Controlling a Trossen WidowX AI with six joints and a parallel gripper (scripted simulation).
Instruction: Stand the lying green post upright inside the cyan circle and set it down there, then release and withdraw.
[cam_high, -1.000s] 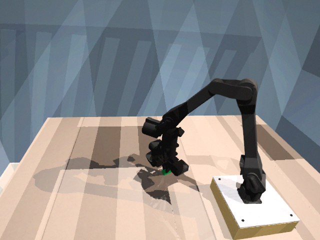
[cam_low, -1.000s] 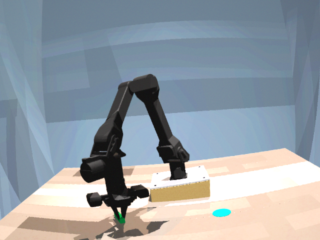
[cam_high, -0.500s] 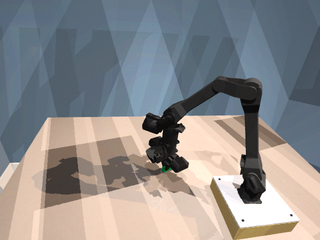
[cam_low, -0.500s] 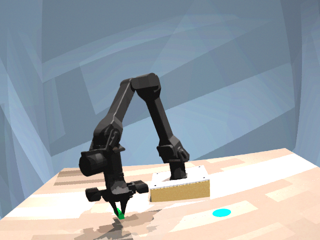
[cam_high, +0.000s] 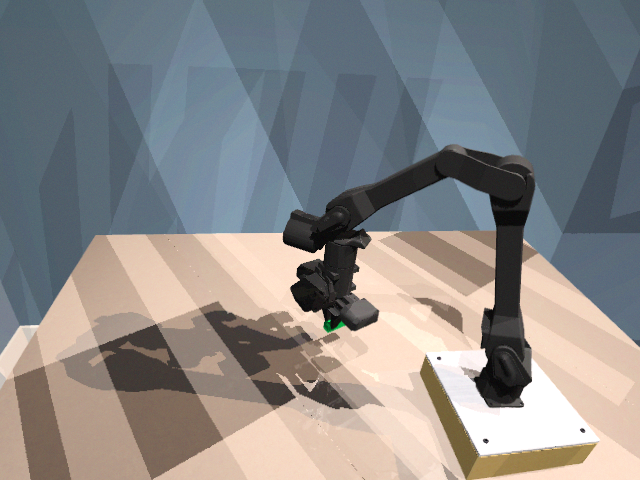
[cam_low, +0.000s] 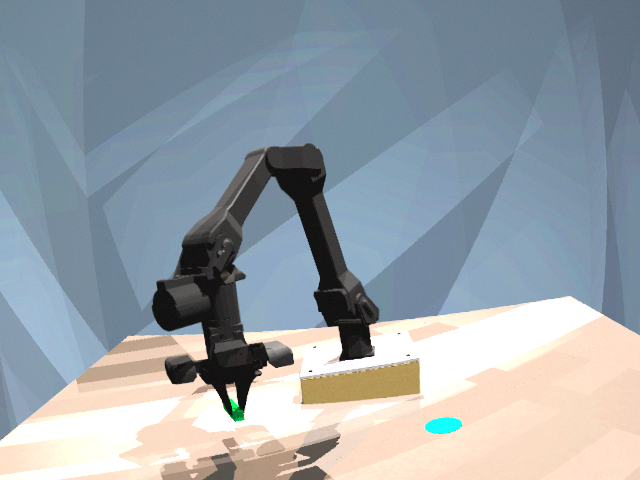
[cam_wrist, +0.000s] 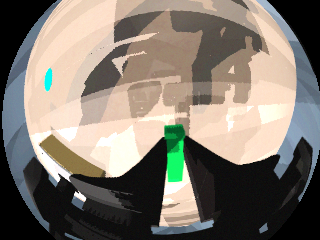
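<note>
My gripper tip is now 31 cm to the right of the cyan circle, 6 cm above it and 4 cm past it. Round my gripper tip: green post (2 cm behind, 1 cm to the right).
</note>
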